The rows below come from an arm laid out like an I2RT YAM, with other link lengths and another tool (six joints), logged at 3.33 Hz.
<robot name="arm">
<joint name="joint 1" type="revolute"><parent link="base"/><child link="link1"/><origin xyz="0 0 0.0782" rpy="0 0 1.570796"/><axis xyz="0 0 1"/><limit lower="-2.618" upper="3.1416"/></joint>
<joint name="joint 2" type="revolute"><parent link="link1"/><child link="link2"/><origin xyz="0.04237 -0.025 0.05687" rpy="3.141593 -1.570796 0"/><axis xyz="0 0 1"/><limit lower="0" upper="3.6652"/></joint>
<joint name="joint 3" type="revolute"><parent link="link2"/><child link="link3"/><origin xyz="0 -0.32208 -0.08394" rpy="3.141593 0 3.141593"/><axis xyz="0 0 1"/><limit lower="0" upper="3.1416"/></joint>
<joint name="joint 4" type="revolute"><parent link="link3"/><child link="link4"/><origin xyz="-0.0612 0.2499 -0.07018" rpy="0 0 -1.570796"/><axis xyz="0 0 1"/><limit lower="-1.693" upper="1.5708"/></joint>
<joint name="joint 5" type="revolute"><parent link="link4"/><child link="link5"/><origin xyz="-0.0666 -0.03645 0.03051" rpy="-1.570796 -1.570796 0"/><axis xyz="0 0 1"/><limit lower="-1.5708" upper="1.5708"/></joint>
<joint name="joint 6" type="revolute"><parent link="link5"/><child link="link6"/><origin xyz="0 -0.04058 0.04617" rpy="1.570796 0 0"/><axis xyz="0 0 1"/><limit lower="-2.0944" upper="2.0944"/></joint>
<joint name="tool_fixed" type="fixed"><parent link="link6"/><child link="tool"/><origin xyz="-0.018 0.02 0.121" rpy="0 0.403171 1.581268"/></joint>
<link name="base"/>
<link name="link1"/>
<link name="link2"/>
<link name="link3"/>
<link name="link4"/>
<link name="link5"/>
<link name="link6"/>
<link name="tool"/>
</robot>
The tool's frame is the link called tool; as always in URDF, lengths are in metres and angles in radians.
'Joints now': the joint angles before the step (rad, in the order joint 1, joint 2, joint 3, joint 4, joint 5, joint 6). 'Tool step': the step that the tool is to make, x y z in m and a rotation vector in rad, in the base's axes. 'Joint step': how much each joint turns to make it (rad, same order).
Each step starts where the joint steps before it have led.
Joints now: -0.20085 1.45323 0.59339 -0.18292 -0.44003 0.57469
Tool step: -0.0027 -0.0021 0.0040 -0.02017 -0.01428 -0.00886
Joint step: 0.00002 -0.03121 -0.00623 -0.00744 0.01908 -0.00112
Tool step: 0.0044 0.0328 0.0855 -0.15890 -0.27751 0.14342
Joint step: 0.17254 -0.23821 0.11334 -0.07953 0.11492 -0.06172
